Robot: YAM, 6 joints.
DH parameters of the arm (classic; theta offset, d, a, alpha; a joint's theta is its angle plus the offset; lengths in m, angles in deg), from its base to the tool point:
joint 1: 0 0.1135 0.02 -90
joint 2: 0 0 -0.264 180
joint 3: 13.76 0 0.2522 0
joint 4: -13.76 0 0.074 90
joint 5: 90 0 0 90
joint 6: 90 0.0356 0 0
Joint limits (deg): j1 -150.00..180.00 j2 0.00..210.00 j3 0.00..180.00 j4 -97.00..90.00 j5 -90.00..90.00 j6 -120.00..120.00
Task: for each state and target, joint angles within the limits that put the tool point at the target. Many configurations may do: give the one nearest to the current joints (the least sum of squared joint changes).
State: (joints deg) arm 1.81 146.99 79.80 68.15 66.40 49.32
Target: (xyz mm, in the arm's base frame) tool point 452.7 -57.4 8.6
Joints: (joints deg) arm -3.10 150.46 74.73 67.61 67.12 49.32
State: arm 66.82 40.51 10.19 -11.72 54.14 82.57
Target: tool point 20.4 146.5 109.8
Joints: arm 91.84 59.87 9.74 -6.06 44.81 82.57
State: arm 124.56 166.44 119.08 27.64 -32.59 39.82
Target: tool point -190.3 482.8 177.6
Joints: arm 109.11 130.72 91.67 23.01 -37.58 39.82
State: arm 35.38 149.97 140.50 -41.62 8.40 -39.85
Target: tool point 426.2 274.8 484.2
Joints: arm 33.29 136.03 163.43 -16.11 6.85 -39.85
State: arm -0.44 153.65 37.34 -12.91 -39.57 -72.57
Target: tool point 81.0 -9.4 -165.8
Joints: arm -19.09 178.32 45.18 -6.99 -29.65 -72.57
